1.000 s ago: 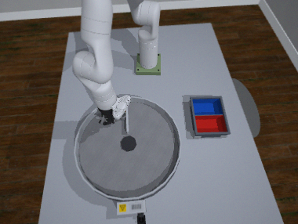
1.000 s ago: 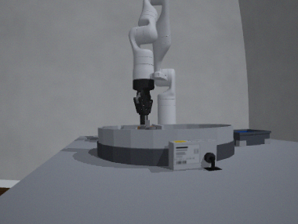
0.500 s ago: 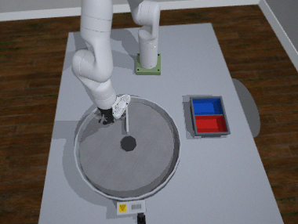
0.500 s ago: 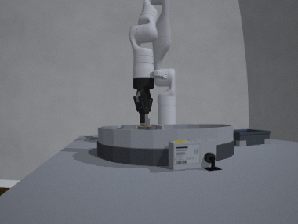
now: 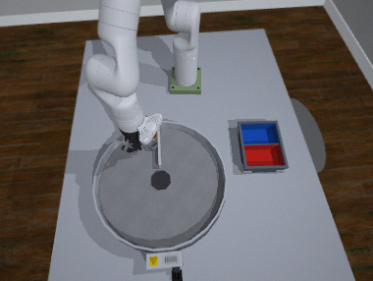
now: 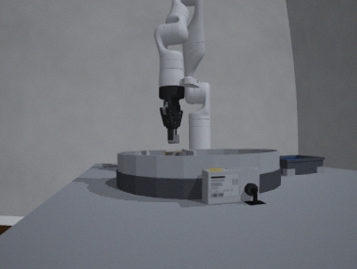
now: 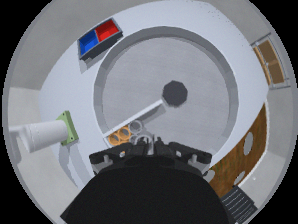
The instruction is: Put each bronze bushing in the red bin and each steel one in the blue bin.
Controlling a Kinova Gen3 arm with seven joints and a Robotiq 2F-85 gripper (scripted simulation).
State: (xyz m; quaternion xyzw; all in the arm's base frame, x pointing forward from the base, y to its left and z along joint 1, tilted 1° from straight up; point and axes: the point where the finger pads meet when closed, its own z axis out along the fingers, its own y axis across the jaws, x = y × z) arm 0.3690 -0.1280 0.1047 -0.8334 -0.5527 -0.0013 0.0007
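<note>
Right now the bin is 410 mm to the left of my hand, 100 mm below it and 60 mm behind it. Also, from my hand: round grey turntable (90 mm ahead, 80 mm below, 70 mm to the left).
</note>
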